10 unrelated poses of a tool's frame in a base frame.
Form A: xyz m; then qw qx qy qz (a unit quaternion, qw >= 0).
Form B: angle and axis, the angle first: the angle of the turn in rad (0 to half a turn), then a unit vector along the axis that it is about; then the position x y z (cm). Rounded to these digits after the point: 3 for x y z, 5 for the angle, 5 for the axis.
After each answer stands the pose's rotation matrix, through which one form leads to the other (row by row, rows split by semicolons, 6 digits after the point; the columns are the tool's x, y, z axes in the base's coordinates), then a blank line. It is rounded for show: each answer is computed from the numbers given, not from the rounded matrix.
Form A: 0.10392, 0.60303, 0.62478, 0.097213, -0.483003, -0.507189, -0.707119
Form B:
2.94686, -0.48530, -0.50960, -0.71048, 10.392, 60.303, 62.478
-0.514516 0.627430 0.584470; 0.352465 -0.466618 0.811194; 0.781692 0.623377 0.018935

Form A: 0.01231, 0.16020, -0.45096, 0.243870, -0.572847, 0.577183, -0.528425
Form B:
2.64888, -0.59068, 0.59515, -0.54488, 1.231, 16.020, -45.096
-0.224747 -0.403541 0.886929; -0.919010 -0.214774 -0.330596; 0.323898 -0.889397 -0.322589

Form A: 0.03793, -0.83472, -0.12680, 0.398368, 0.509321, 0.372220, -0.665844
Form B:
2.32212, 0.55528, 0.40581, -0.72593, 3.793, -83.472, -12.680
-0.163791 0.909660 -0.381695; -0.151343 -0.405511 -0.901474; -0.974817 -0.089886 0.204090

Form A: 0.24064, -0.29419, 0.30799, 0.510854, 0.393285, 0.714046, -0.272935
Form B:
2.06924, 0.45748, 0.83061, -0.31749, 24.064, -29.419, 30.799
-0.168710 0.840507 0.514864; 0.282787 0.541667 -0.791599; -0.944229 0.012046 -0.329069

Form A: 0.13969, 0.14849, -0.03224, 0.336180, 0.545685, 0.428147, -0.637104
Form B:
2.45588, 0.57941, 0.45461, -0.67648, 13.969, 14.849, -3.224
-0.178422 0.895630 -0.407447; 0.038904 -0.407347 -0.912445; -0.983185 -0.178651 0.037837

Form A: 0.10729, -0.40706, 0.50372, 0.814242, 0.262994, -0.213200, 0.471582
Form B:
1.23875, 0.45303, -0.36725, 0.81234, 10.729, -40.706, 50.372
0.464312 -0.880105 -0.099146; 0.655823 0.416889 -0.629364; 0.595239 0.227199 0.770760

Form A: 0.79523, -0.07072, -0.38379, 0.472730, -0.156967, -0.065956, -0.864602
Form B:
2.15682, -0.17813, -0.07485, -0.98116, 79.523, -7.072, -38.379
-0.503775 0.838153 0.209069; -0.796741 -0.544352 0.262458; 0.333787 -0.034355 0.942022

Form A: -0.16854, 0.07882, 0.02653, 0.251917, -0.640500, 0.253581, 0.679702
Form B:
2.63227, -0.66185, 0.26203, 0.70235, -16.854, 7.882, 2.653
-0.052596 -0.667294 -0.742935; 0.017620 -0.744469 0.667424; -0.998460 0.022013 0.050913

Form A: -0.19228, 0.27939, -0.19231, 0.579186, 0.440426, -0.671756, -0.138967
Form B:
1.90613, 0.54027, -0.82404, -0.17047, -19.228, 27.939, -19.231
0.058864 -0.430742 -0.900553; -0.752694 0.573426 -0.323473; 0.655734 0.696881 -0.290463

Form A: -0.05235, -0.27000, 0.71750, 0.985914, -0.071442, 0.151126, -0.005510
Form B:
0.33608, -0.42715, 0.90358, -0.03294, -5.235, -27.000, 71.750
0.954261 -0.010729 0.298782; -0.032458 0.989731 0.139206; -0.297207 -0.142537 0.944114

